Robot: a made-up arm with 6 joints.
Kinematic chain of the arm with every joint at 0, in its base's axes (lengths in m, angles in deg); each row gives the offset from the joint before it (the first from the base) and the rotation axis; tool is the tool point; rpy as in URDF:
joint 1: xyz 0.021 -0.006 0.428 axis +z
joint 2: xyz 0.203 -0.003 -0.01 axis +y
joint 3: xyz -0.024 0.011 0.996 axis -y
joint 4: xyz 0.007 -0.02 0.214 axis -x
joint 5: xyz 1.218 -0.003 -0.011 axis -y
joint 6: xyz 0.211 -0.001 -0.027 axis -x
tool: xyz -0.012 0.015 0 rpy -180 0 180
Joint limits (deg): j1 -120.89..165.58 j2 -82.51..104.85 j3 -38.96..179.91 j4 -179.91..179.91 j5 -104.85..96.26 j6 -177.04..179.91
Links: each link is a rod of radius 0.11 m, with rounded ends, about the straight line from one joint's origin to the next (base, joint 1, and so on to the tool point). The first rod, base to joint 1, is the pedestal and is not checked.
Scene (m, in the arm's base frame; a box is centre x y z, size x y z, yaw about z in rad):
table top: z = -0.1
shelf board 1: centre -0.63 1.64 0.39 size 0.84 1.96 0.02 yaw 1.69
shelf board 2: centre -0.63 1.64 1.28 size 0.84 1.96 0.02 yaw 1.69
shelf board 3: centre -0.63 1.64 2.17 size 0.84 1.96 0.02 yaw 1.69
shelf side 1: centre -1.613 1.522 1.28 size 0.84 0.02 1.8 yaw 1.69
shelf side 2: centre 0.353 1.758 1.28 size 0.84 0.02 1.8 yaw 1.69
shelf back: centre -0.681 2.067 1.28 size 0.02 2 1.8 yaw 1.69
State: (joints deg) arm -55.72 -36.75 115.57 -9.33 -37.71 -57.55
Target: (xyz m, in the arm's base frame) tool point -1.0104 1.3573 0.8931
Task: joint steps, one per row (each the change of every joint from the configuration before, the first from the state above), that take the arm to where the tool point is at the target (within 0.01 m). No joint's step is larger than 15 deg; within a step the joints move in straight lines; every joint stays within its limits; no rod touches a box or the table.
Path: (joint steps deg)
1: 4.67 11.48 14.85 0.47 -3.94 0.11
2: 4.67 11.49 14.85 0.47 -3.94 0.10
3: 4.66 11.48 14.85 0.48 -3.95 0.11
4: 0.69 -6.24 6.60 -2.74 -13.14 0.69
5: 0.68 -6.24 6.59 -2.74 -13.15 0.70
6: 0.68 -6.24 6.60 -2.73 -13.14 0.70
7: -3.15 -3.47 -5.86 1.59 11.57 -0.56
8: -3.15 -3.47 -5.86 1.59 11.57 -0.55
9: -3.15 -3.47 -5.85 1.60 11.56 -0.56
10: -3.15 -3.47 -5.86 1.59 11.57 -0.55

